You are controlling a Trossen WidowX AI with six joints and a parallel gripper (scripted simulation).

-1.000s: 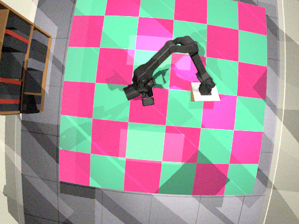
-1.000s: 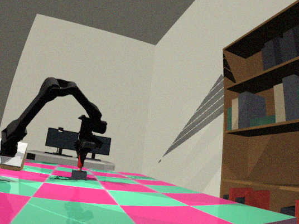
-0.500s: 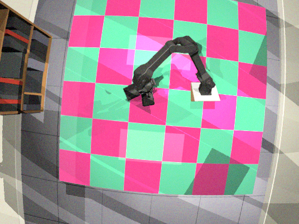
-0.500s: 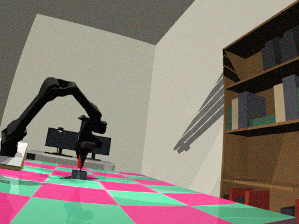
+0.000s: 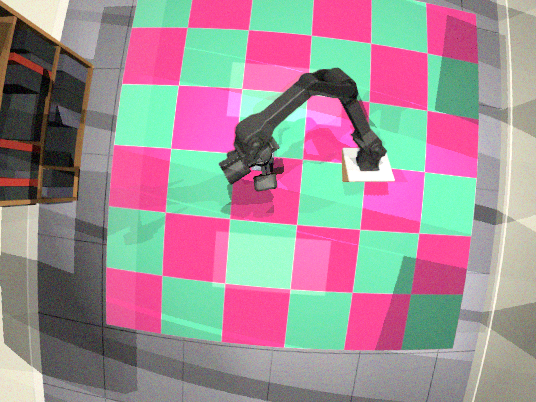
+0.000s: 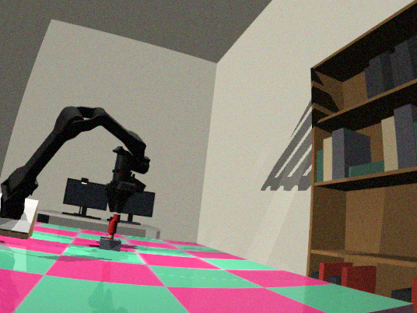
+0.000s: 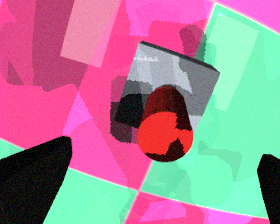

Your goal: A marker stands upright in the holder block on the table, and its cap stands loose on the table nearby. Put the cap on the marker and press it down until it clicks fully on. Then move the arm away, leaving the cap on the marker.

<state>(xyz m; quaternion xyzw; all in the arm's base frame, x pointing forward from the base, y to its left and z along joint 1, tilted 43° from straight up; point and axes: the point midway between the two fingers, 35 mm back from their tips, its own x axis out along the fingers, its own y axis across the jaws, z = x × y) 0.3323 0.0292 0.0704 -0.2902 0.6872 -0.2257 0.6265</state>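
My gripper tip is 4 cm above the red cap. From my gripper tip the other things lie so: dark grey holder block 11 cm below.
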